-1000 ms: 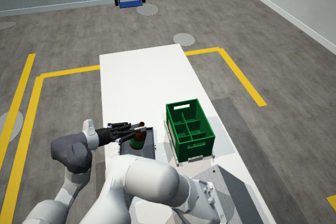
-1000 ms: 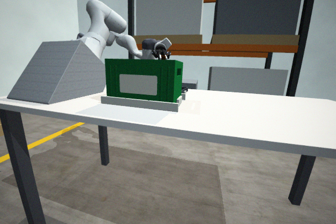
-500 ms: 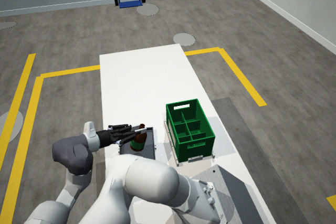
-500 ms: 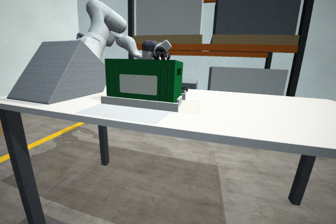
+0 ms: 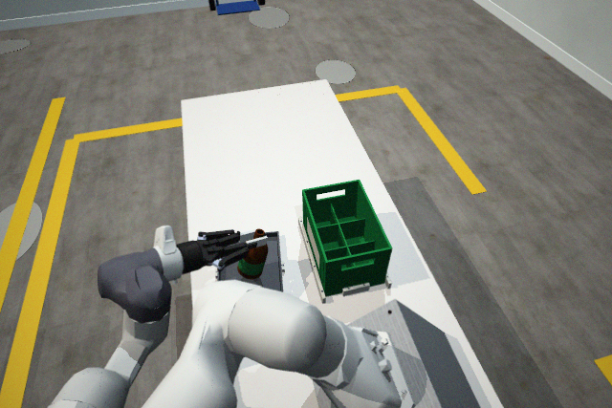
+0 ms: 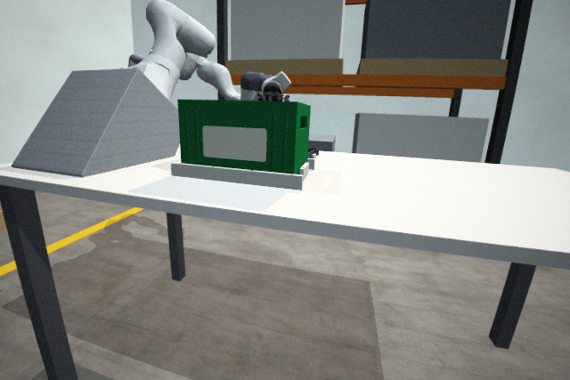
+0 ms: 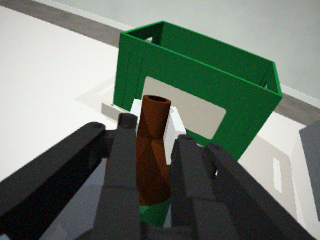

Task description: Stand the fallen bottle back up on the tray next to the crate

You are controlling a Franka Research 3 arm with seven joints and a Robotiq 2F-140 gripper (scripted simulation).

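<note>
Right now the brown bottle is 6 cm below my hand. Round my hand: grey tray 16 cm below, 2 cm to the left, 2 cm ahead; then green crate 26 cm to the right, 9 cm below, 3 cm behind.
</note>
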